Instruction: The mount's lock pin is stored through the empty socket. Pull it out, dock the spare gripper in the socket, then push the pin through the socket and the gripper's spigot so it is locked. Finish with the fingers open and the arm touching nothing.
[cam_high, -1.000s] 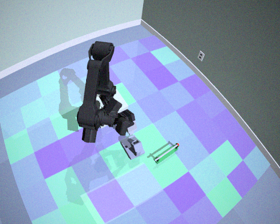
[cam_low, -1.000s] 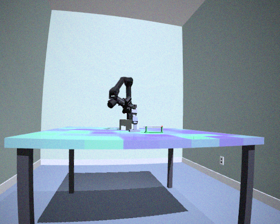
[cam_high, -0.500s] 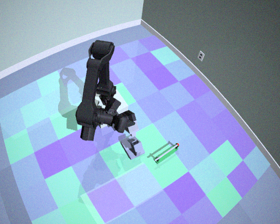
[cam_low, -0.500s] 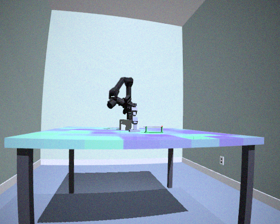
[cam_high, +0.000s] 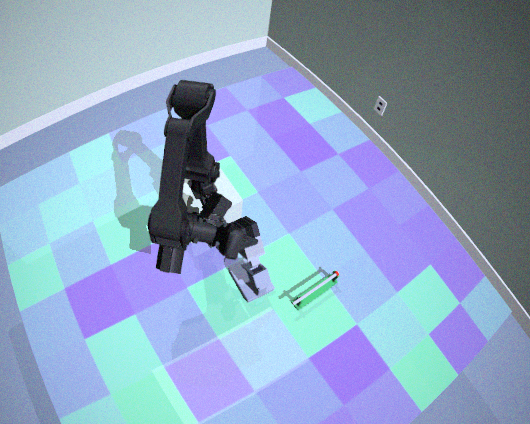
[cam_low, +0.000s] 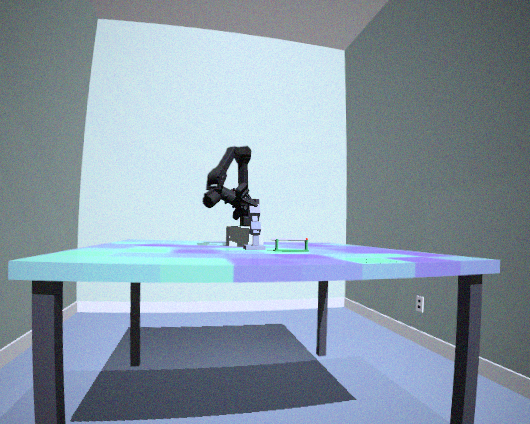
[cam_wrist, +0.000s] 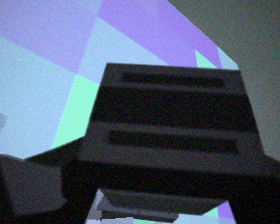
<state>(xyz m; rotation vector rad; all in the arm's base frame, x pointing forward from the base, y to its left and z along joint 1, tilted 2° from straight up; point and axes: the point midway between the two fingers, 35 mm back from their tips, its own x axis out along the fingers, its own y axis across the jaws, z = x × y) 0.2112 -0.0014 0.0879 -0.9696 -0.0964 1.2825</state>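
My gripper tip is 15 cm short of the green rack, 14 cm above it and 12 cm to the right of it. Round my gripper tip: spare gripper (1 cm to the right, 1 cm below, 1 cm ahead); grey mount (11 cm below, 5 cm ahead, 1 cm to the right).
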